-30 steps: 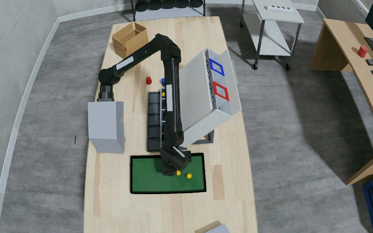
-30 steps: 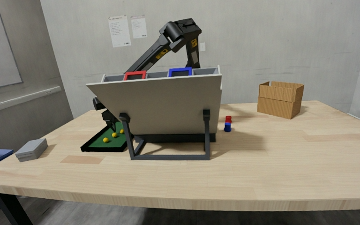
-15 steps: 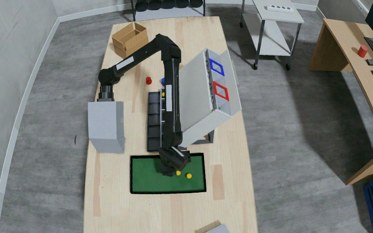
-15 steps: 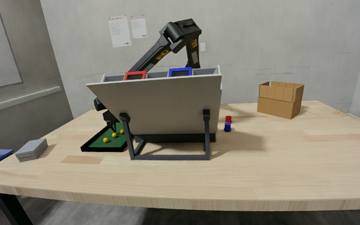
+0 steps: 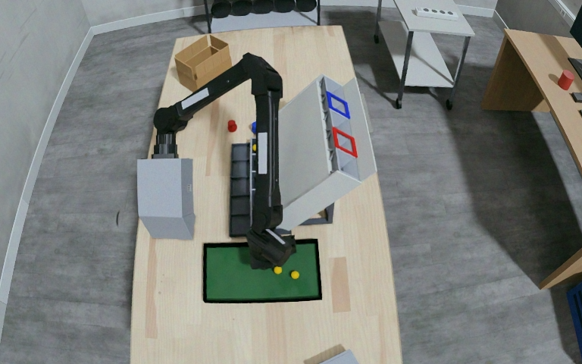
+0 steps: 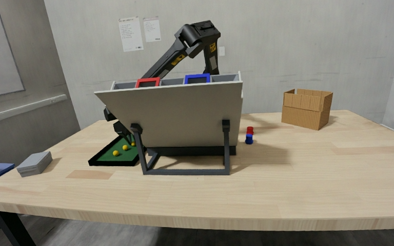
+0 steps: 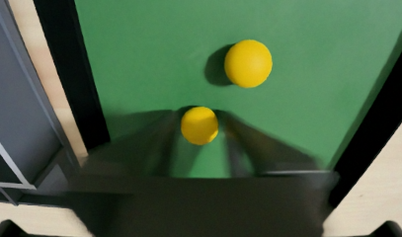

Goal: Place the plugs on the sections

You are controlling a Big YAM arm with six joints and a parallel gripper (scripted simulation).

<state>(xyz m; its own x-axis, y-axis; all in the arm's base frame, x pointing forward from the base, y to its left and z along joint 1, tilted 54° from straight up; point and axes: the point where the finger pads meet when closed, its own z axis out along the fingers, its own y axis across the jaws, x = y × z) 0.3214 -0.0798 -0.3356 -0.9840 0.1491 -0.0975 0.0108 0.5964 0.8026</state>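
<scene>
My gripper is now 3 cm to the left of the green tray, 1 cm past it and 1 cm above it. The rest, counted from my hand: grey cover: 30 cm to the left, 19 cm above, 12 cm ahead; then grey box: 40 cm to the right, 18 cm ahead, 1 cm above.
</scene>
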